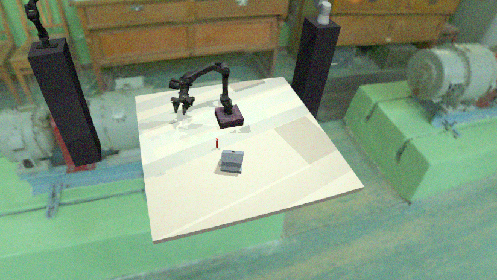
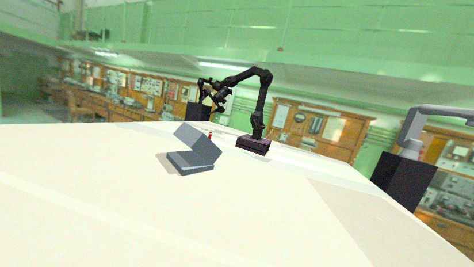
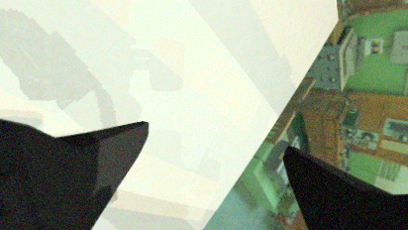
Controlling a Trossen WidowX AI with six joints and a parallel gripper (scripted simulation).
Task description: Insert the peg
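Right now the red peg is 22 cm ahead of my gripper tip, 19 cm to the left of it and 10 cm below it. From my gripper tip the other things lie so: grey sloped panel (39 cm ahead, 24 cm to the left, 9 cm below).
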